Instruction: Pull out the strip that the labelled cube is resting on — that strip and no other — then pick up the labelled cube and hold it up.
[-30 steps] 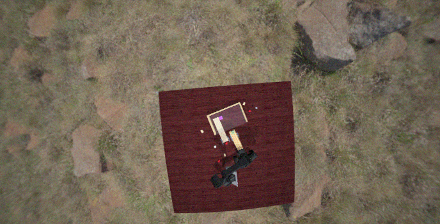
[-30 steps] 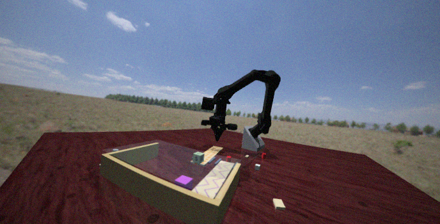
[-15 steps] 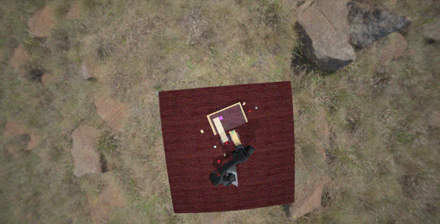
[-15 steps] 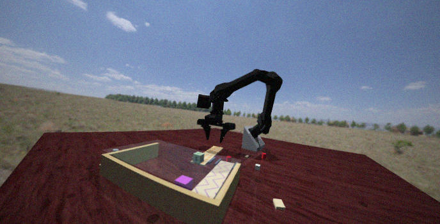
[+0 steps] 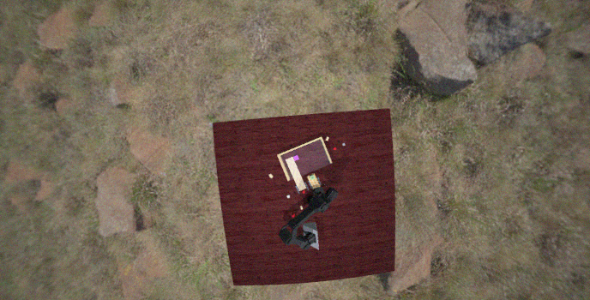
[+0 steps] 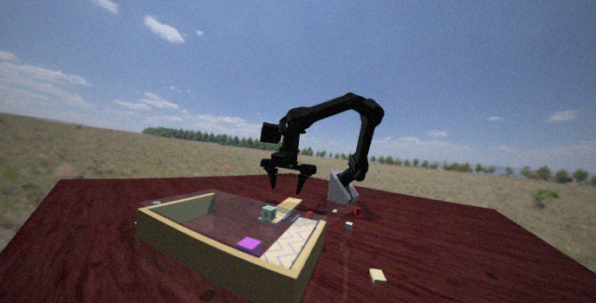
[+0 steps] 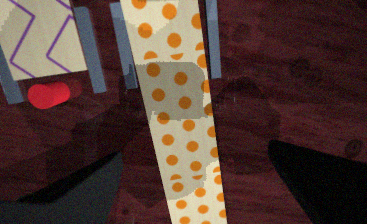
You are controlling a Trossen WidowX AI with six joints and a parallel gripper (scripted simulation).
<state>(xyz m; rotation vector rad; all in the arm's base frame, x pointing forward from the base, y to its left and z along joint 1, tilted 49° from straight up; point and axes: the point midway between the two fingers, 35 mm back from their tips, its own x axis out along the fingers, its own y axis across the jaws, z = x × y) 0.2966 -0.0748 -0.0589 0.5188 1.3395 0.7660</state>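
My gripper tip is 50 mm above the orange-dotted cream strip and 10 mm to the right of it. Round my gripper tip: white cube: 220 mm to the left, 50 mm below, 10 mm behind; then grey disc: 300 mm ahead, 220 mm to the right, 50 mm below; then tan block: 320 mm to the left, 160 mm ahead, 50 mm below.
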